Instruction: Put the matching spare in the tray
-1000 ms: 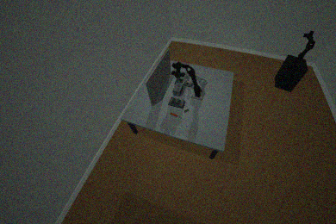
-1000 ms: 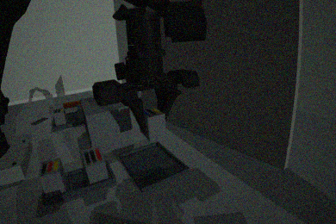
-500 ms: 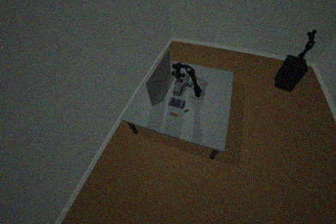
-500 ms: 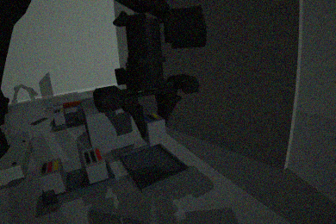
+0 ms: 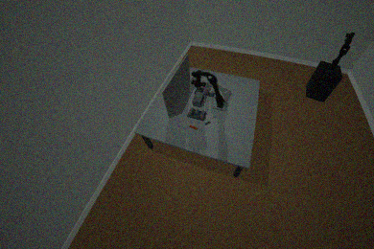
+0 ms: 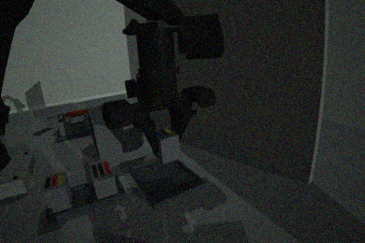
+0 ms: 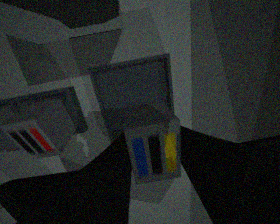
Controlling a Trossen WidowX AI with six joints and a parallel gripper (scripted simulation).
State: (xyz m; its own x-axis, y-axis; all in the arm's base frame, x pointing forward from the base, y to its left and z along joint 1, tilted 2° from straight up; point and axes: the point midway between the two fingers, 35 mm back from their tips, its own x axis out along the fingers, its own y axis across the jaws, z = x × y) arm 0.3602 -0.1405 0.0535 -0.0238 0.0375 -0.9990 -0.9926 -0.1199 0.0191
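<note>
Now: the dark flat tray 1 cm behind my gripper tip and 6 cm below it. The rest, counted from my gripper tip: tall grey panel: 17 cm ahead, 20 cm to the left, 16 cm above; grey spare: 2 cm above; grey mounted unit: 8 cm behind, 18 cm to the left, 1 cm below.
</note>
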